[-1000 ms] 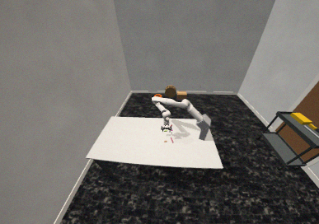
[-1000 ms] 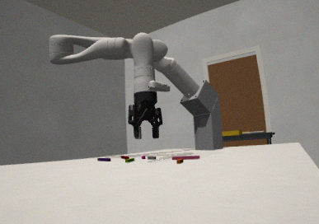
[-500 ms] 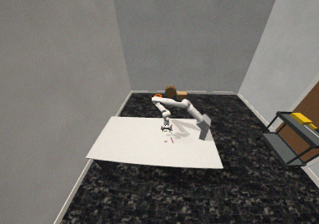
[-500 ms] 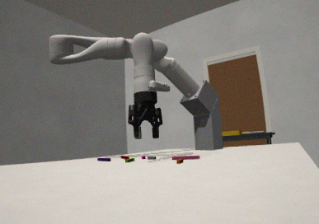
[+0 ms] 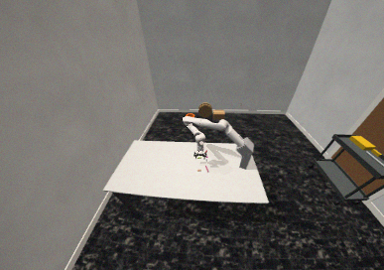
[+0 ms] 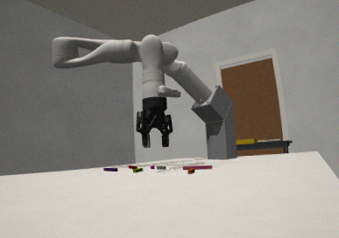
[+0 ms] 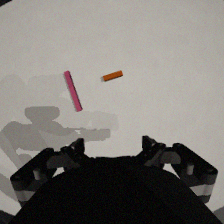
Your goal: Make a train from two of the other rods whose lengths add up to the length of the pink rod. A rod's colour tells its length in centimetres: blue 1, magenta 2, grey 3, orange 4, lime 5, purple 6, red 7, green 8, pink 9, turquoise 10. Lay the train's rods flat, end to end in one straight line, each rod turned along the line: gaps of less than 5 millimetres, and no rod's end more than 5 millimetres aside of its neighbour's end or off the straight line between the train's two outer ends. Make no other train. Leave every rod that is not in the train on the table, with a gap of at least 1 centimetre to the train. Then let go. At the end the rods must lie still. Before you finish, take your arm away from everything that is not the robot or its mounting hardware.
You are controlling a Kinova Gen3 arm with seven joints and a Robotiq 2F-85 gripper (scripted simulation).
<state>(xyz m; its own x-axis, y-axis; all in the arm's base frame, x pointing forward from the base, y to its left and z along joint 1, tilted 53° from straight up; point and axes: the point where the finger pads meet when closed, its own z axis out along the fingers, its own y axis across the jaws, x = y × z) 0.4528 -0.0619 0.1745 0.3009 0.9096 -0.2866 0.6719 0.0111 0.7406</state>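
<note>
Now: hand 50 mm short of the orange rod, 100 mm to the right of it and 80 mm above it. The rest, counted from my hand: magenta rod 110 mm behind, 50 mm to the right, 80 mm below; then grey rod 90 mm behind, 10 mm to the right, 80 mm below; then lime rod 20 mm behind, 70 mm to the right, 80 mm below.
</note>
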